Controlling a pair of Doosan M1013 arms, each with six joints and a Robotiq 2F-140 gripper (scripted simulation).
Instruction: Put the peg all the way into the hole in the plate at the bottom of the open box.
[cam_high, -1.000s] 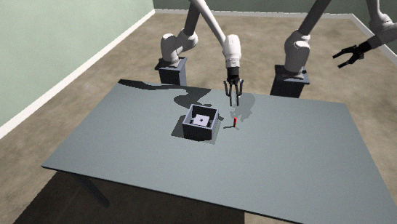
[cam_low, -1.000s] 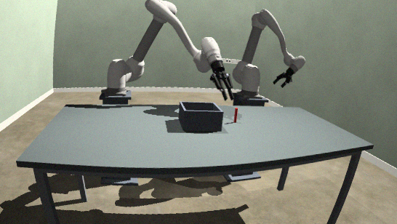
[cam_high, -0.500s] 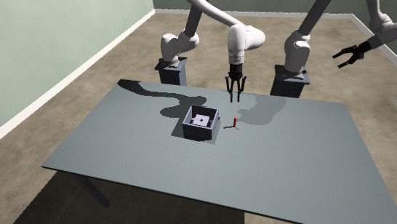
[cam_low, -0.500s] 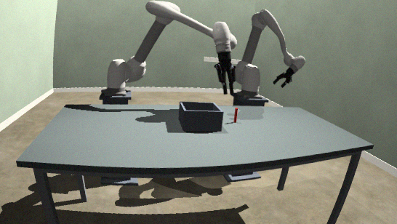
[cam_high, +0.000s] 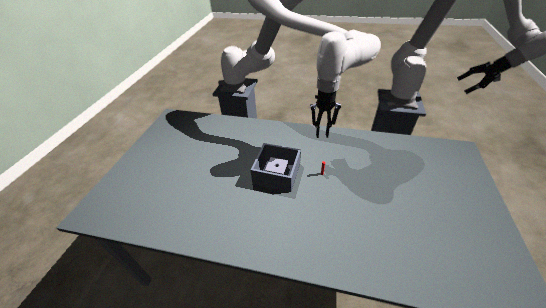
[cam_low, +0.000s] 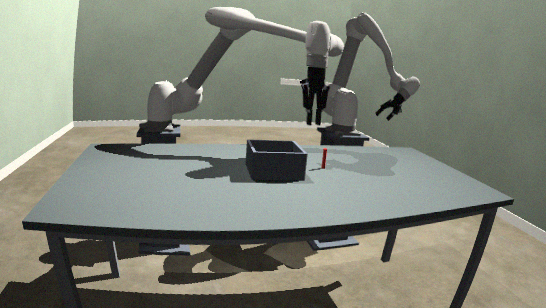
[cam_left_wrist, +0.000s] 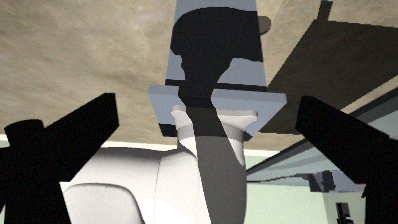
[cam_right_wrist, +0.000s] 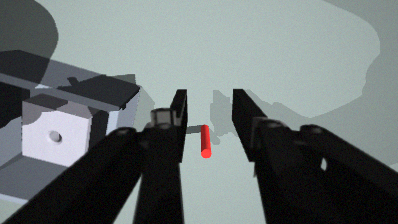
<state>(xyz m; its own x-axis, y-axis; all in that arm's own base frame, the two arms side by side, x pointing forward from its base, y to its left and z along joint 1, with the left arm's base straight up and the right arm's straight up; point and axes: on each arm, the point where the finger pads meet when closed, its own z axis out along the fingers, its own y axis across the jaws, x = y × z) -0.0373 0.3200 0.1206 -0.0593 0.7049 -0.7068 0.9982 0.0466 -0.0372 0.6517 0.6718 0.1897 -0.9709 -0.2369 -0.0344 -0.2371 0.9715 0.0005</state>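
Note:
Now: right hand 100 mm short of the red peg, 20 mm to the right of it and 150 mm above it. Also, from my right hand: pale plate: 140 mm ahead, 190 mm to the right, 150 mm below; dark box: 140 mm ahead, 190 mm to the right, 160 mm below.

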